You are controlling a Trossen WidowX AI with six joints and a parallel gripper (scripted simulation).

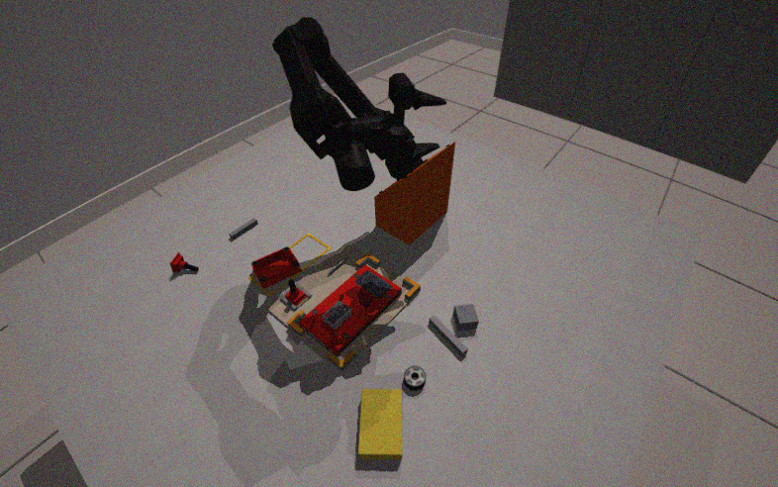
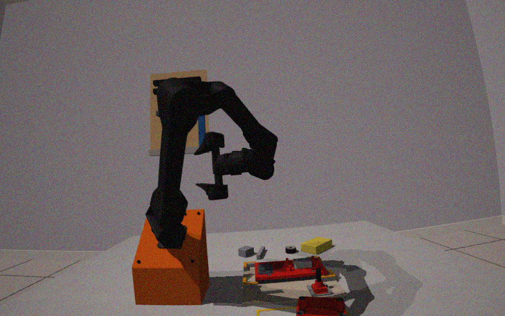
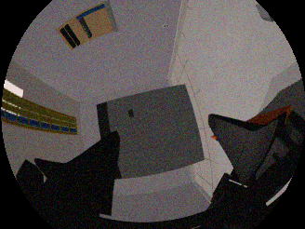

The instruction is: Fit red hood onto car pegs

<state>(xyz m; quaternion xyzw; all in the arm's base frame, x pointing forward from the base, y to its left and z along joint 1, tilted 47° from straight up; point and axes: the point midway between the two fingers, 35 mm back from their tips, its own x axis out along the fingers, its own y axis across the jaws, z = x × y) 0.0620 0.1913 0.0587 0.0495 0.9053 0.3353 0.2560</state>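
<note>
Right now my gripper tip is 300 mm short of the red hood, 220 mm to the left of it and 320 mm above it. From my gripper tip the other things lie so: grey bar (280 mm ahead, 400 mm to the right, 320 mm below); then grey engine block (300 mm ahead, 310 mm below); then yellow block (390 mm ahead, 210 mm to the left, 310 mm below).
</note>
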